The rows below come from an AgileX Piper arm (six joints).
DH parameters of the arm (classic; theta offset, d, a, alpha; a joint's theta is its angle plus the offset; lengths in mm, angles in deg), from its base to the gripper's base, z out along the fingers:
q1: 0 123 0 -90
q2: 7.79 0 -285.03 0
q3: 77.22 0 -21.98 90
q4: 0 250.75 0 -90
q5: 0 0 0 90
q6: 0 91 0 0
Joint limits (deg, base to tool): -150..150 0..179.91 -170..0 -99.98..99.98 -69.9..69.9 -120..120
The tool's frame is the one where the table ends.
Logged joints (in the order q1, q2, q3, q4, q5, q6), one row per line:
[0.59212 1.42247 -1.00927 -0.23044 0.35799 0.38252]
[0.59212 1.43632 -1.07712 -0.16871 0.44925 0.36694]
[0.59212 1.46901 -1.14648 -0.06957 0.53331 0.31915]
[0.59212 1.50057 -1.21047 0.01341 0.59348 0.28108]
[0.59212 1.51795 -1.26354 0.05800 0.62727 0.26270]
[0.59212 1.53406 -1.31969 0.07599 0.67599 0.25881]
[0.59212 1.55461 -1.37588 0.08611 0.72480 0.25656]
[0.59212 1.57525 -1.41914 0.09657 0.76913 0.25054]
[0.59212 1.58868 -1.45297 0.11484 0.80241 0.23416]
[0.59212 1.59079 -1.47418 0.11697 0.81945 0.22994]
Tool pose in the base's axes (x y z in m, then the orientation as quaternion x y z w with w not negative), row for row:
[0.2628 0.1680 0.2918 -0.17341 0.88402 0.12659 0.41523]
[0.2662 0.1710 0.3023 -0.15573 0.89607 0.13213 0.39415]
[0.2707 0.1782 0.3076 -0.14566 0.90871 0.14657 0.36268]
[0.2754 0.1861 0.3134 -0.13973 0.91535 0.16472 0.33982]
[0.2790 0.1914 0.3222 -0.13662 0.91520 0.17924 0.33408]
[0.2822 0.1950 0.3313 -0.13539 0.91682 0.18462 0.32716]
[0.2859 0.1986 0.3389 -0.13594 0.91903 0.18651 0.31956]
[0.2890 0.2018 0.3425 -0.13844 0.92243 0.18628 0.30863]
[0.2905 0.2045 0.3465 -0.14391 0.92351 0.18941 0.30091]
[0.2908 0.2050 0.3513 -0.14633 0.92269 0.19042 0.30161]
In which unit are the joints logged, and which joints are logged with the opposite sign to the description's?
The joints are logged in radians. Opposite sign: none.
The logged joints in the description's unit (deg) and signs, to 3 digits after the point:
[33.926 81.502 -57.827 -13.203 20.511 21.917]
[33.926 82.295 -61.714 -9.666 25.740 21.024]
[33.926 84.168 -65.688 -3.986 30.556 18.286]
[33.926 85.976 -69.355 0.768 34.004 16.105]
[33.926 86.972 -72.396 3.323 35.940 15.052]
[33.926 87.895 -75.613 4.354 38.731 14.829]
[33.926 89.073 -78.832 4.934 41.528 14.700]
[33.926 90.255 -81.311 5.533 44.068 14.355]
[33.926 91.025 -83.249 6.580 45.975 13.416]
[33.926 91.146 -84.464 6.702 46.951 13.175]

